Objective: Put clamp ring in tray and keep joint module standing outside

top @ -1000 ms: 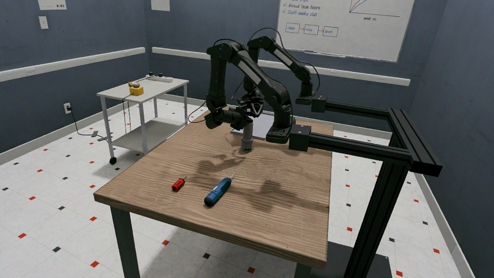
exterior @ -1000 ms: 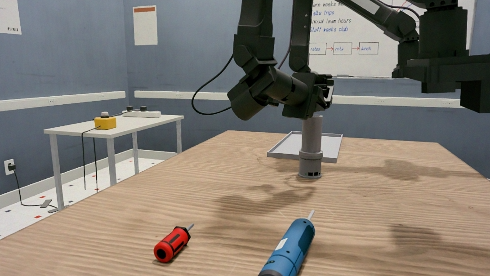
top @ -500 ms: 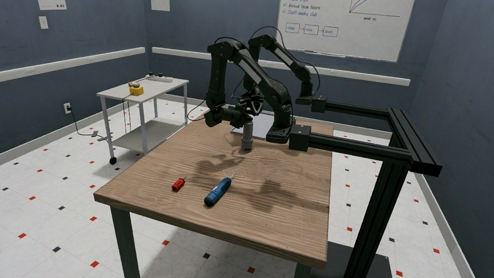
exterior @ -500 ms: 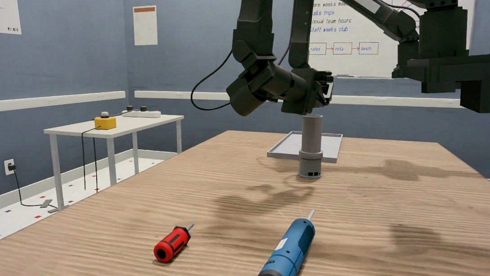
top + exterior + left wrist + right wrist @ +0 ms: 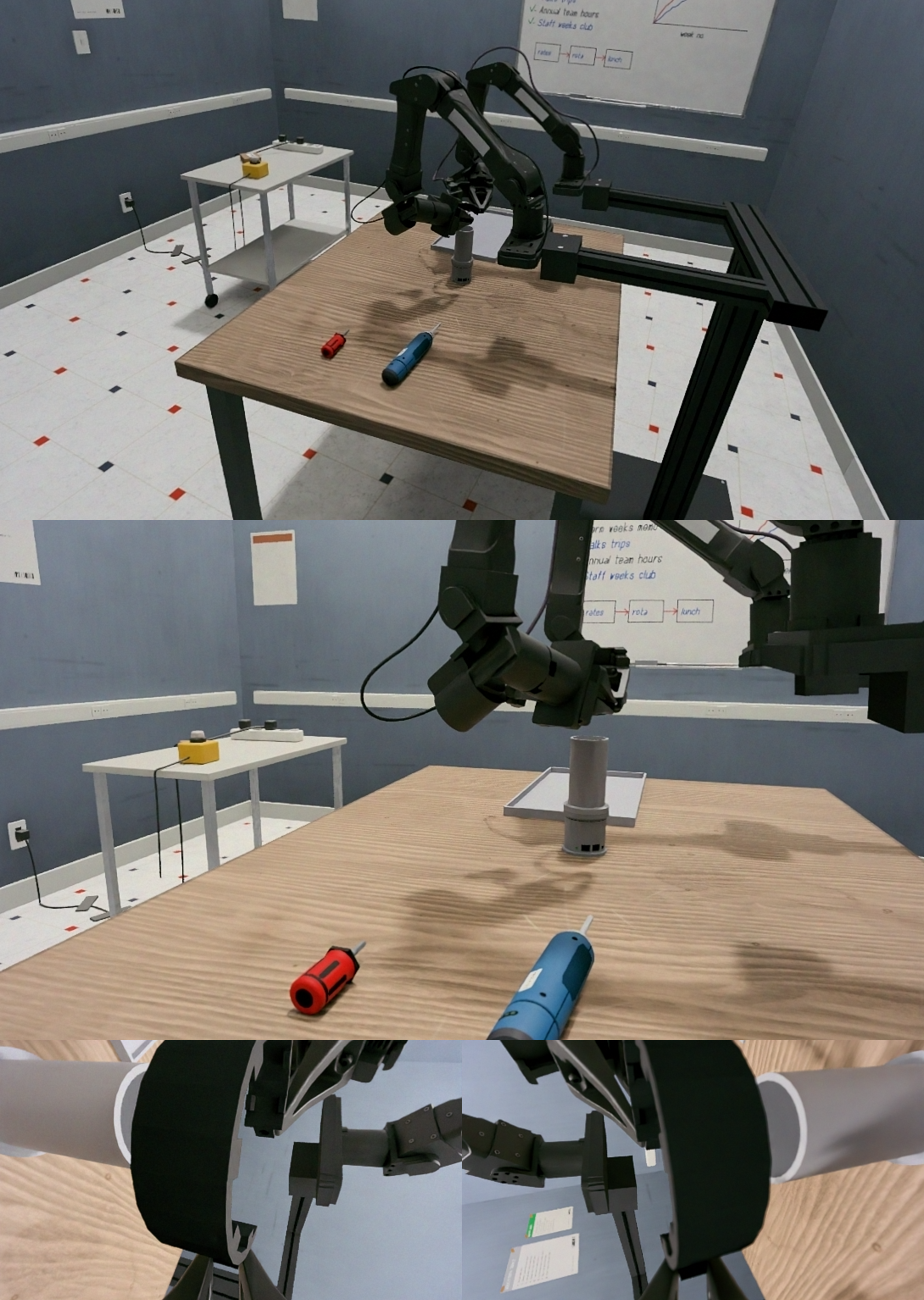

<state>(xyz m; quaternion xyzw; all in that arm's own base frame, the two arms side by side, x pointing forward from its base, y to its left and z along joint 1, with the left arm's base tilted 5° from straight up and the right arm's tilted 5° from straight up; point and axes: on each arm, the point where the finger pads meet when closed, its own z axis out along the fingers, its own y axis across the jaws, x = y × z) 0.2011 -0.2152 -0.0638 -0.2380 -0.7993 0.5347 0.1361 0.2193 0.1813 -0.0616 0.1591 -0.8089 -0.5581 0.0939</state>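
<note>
The dark clamp ring is 40 mm ahead of my right hand and 50 mm to the left of it. From my right hand the other things lie so: small screw 70 mm ahead, 130 mm to the right, 200 mm below; grey link tube 30 mm ahead, 40 mm to the left, 100 mm below; grey joint module 30 mm ahead, 40 mm to the left, 180 mm below.
Right now my left hand is 5 cm to the left of the dark clamp ring and 4 cm short of it. The rest, counted from my left hand: small screw: 22 cm to the right, 20 cm below, 7 cm ahead; grey link tube: 10 cm below, 6 cm to the right, 3 cm ahead; grey joint module: 18 cm below, 5 cm to the right, 3 cm ahead.
</note>
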